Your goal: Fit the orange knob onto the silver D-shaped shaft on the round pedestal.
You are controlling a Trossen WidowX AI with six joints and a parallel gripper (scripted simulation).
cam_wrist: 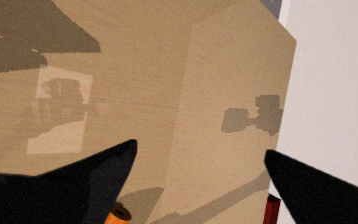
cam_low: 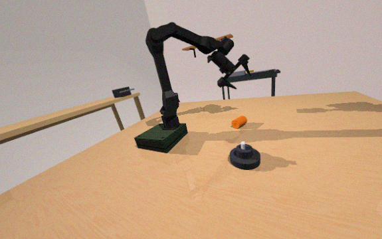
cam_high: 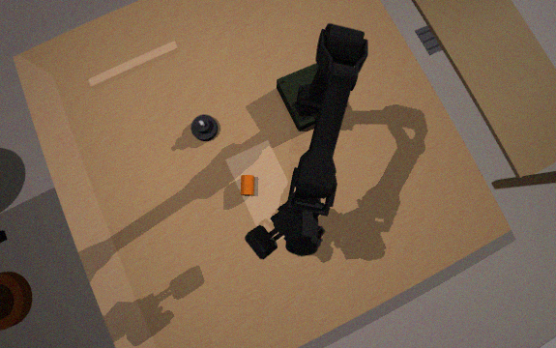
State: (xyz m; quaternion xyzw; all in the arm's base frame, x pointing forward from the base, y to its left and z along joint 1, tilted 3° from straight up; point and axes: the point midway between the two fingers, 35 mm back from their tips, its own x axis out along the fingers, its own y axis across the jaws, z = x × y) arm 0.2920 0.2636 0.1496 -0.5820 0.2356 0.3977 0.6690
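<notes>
My gripper tip is now 180 mm to the left of the orange knob, 150 mm above it and 30 mm past it. Also, from my gripper tip: black round pedestal (400 mm to the right, 140 mm below).
</notes>
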